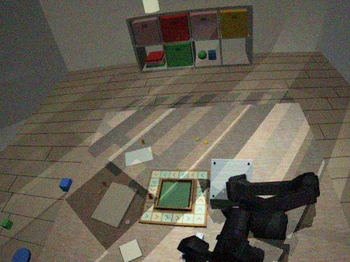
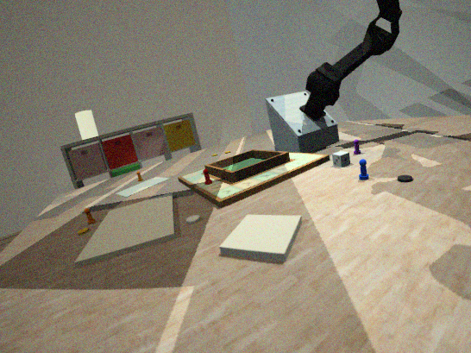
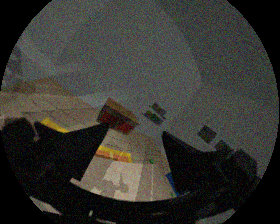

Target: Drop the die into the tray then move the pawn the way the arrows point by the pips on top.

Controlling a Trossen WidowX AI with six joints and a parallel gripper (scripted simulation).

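The grey-white die is 3 cm ahead of my gripper tip, 29 cm to the right of it and 41 cm below it. Round my gripper tip: blue pawn 9 cm ahead, 22 cm to the right, 40 cm below; purple pawn 6 cm behind, 30 cm to the right, 40 cm below; black disc 8 cm ahead, 15 cm to the right, 42 cm below.
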